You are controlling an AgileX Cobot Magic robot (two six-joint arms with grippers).
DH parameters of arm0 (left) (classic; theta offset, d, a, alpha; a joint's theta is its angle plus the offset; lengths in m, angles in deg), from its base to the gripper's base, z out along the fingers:
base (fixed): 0 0 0 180
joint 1: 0 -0.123 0 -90
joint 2: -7.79 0 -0.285 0
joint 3: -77.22 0 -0.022 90
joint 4: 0 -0.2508 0 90
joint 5: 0 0 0.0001 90
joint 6: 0 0.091 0 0
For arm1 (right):
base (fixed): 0 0 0 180
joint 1: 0 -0.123 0 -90
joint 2: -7.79 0 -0.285 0
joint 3: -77.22 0 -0.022 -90
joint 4: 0 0.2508 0 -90
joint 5: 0 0 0.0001 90
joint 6: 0 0.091 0 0
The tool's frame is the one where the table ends.
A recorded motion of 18 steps. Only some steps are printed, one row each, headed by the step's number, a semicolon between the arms.
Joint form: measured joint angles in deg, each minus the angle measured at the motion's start. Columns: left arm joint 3, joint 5, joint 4, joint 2, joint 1, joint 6; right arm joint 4, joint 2, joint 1, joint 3, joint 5, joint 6.
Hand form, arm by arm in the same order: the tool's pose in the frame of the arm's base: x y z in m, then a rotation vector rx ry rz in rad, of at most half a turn. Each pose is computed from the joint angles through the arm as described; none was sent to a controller.
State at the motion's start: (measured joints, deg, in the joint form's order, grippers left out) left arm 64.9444 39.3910 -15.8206 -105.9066 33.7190 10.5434; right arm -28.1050 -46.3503 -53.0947 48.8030 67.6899 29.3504
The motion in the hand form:
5: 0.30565 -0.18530 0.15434 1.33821 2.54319 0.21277; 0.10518 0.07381 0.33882 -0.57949 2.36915 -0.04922
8: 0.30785 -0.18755 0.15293 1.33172 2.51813 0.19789; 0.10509 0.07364 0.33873 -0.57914 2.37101 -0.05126
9: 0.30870 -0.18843 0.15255 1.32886 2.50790 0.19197; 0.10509 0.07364 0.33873 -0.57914 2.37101 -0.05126
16: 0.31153 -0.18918 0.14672 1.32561 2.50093 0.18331; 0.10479 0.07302 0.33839 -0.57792 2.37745 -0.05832
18: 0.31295 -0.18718 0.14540 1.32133 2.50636 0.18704; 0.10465 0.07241 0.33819 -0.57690 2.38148 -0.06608
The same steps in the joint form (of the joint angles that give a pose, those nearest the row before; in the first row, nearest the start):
5: 0.00 -0.64 0.00 -2.26 0.00 0.00; 0.00 0.00 0.00 0.00 0.35 0.00
8: 0.00 -2.56 0.00 -2.59 0.00 0.00; 0.00 0.00 0.00 0.00 0.49 0.00
9: 0.00 -3.31 0.00 -2.69 0.00 0.00; 0.00 0.00 0.00 0.00 0.49 0.00
16: 0.00 -4.89 0.00 -3.71 -0.24 0.00; 0.00 0.00 0.00 0.00 0.97 0.00
18: 0.00 -4.94 -0.12 -3.92 -0.61 0.00; -0.11 0.00 0.00 0.00 1.37 0.00

